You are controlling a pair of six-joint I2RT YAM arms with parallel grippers.
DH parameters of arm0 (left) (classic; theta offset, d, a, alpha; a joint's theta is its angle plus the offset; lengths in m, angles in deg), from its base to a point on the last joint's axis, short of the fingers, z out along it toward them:
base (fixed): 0 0 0 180
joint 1: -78.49 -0.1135 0.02 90
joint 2: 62.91 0 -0.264 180
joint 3: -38.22 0 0.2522 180
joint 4: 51.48 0 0.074 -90
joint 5: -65.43 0 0 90
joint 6: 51.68 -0.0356 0 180
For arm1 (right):
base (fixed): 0 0 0 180
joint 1: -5.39 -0.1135 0.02 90
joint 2: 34.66 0 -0.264 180
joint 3: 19.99 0 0.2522 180
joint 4: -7.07 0 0.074 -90
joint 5: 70.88 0 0 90
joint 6: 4.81 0.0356 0 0
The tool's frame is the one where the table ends.
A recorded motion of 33 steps. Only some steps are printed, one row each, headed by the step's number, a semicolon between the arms.
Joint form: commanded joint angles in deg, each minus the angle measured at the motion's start. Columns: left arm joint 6, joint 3, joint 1, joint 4, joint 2, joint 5; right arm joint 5, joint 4, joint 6, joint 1, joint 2, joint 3.
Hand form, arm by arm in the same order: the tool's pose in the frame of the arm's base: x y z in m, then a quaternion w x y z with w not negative. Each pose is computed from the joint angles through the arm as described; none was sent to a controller.
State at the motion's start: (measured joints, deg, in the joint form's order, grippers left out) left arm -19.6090 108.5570 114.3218 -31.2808 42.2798 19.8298; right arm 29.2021 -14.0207 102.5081 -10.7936 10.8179 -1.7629
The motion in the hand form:
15: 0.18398 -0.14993 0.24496 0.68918 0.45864 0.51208 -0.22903; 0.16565 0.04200 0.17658 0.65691 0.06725 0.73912 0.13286
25: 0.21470 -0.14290 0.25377 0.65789 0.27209 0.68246 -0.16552; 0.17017 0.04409 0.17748 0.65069 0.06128 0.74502 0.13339
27: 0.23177 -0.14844 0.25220 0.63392 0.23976 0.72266 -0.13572; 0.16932 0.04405 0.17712 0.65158 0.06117 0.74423 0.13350
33: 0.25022 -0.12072 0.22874 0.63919 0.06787 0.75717 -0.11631; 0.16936 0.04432 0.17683 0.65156 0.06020 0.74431 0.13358
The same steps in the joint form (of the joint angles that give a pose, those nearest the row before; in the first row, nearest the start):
15: 35.90 -32.67 -0.23 -50.18 -41.01 -19.81; -0.07 -1.00 0.35 -0.12 1.44 0.67
25: 50.11 -25.57 -2.54 -37.24 -38.81 -41.84; -0.59 -1.04 0.10 -0.26 3.50 1.77
27: 52.06 -21.29 -2.87 -32.64 -34.52 -46.89; -0.50 -1.11 0.08 -0.34 3.22 1.55
33: 64.98 -24.73 -8.59 -39.93 -30.70 -56.06; -0.51 -1.31 0.01 -0.42 3.37 1.51

